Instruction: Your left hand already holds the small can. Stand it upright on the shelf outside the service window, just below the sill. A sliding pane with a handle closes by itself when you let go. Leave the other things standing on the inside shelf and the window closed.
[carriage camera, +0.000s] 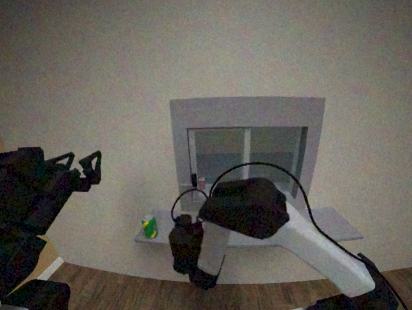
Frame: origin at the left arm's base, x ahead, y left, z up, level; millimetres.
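Where they show: left gripper, fingertip midpoint: (86, 153).
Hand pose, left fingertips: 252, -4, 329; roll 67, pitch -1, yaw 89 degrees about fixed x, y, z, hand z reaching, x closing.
Observation:
After its pixels a point has its place, as x, y, z.
A green and yellow can (149, 226) {454, -37, -111} stands upright near the left end of the outside shelf (334, 225) {420, -1041, -202}, below the sill. My left gripper (80, 161) is open and empty, up and to the left of the can and apart from it. My right gripper (186, 245) is folded in front of the shelf with nothing held; its fingertips are hard to make out. The sliding pane (220, 145) {675, -419, 225} stands across the left part of the window, with its dark handle (194, 180) {646, -266, 36} at the left jamb. The window looks closed.
A small red can (201, 183) {932, -302, -141} shows at the lower left of the window, beside the handle. My right arm (325, 257) {30, -501, 195} crosses in front of the sill and the shelf's middle and hides part of both. The grey window frame (247, 111) {636, -553, 404} surrounds the opening.

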